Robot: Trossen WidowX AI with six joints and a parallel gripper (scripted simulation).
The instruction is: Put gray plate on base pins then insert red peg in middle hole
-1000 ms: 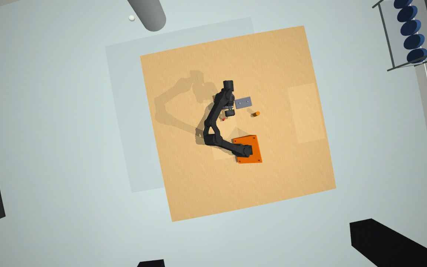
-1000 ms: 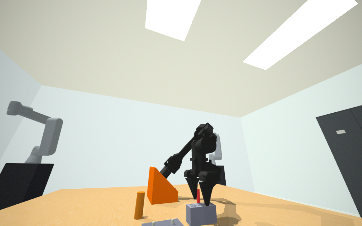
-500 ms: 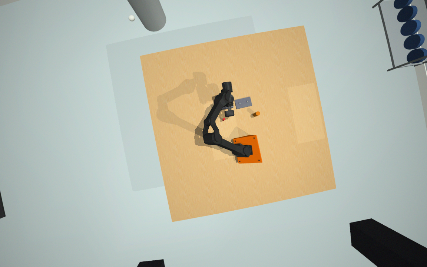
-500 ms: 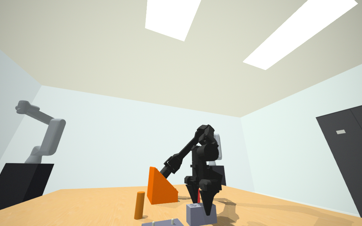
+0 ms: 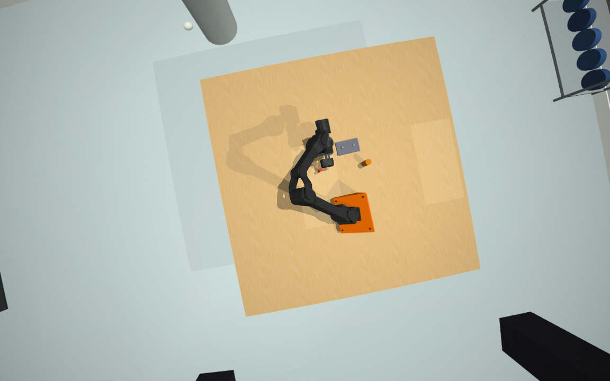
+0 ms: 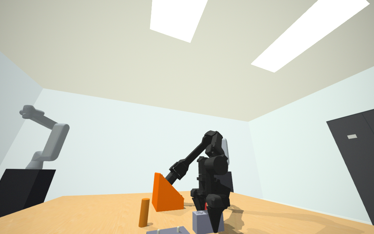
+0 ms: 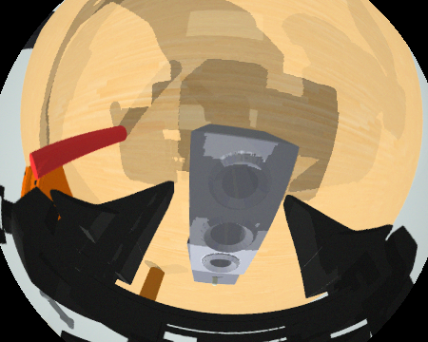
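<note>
Now: the gray plate 3 cm above my gripper tip. The rest, counted from my gripper tip: gray base 13 cm to the right; orange cylinder 21 cm to the right, 10 cm behind, 3 cm above; red peg 10 cm behind, 4 cm to the left, 3 cm above.
</note>
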